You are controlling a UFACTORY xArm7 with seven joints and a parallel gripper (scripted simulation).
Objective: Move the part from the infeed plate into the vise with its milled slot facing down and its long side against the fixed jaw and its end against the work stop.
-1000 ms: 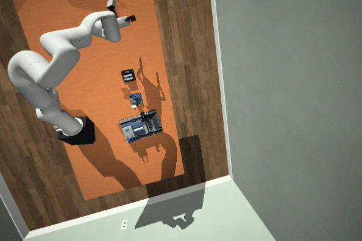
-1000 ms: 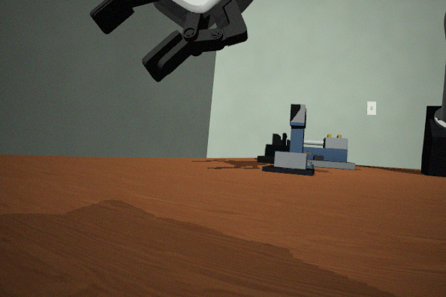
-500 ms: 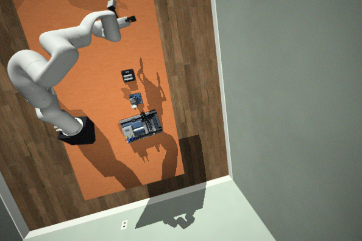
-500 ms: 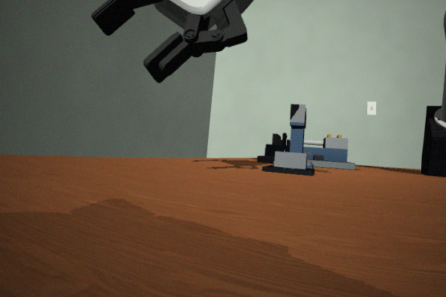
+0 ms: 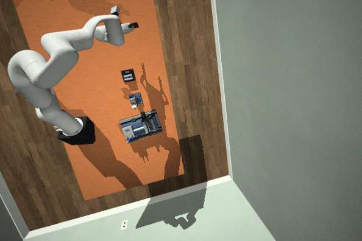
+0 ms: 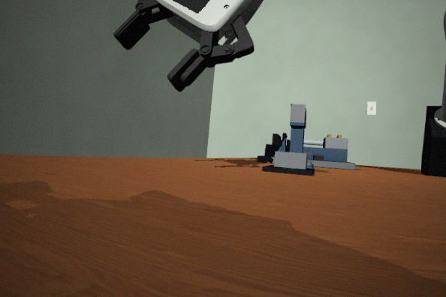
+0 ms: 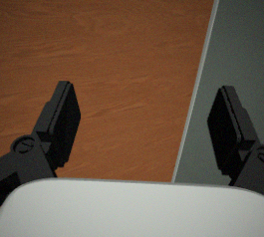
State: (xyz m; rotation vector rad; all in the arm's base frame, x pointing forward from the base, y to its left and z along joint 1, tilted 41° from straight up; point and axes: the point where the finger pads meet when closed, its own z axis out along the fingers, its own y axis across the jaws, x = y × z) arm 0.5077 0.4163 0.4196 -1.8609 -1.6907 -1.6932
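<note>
Right now my hand is 32 cm to the left of the grey part, 10 cm past it and 10 cm above it. The rest, counted from my hand: blue upright (50 cm to the right, 9 cm behind, 7 cm below); dark infeed plate (31 cm to the right, 12 cm below, 10 cm behind); work stop (67 cm to the right, 4 cm below, 2 cm behind).
</note>
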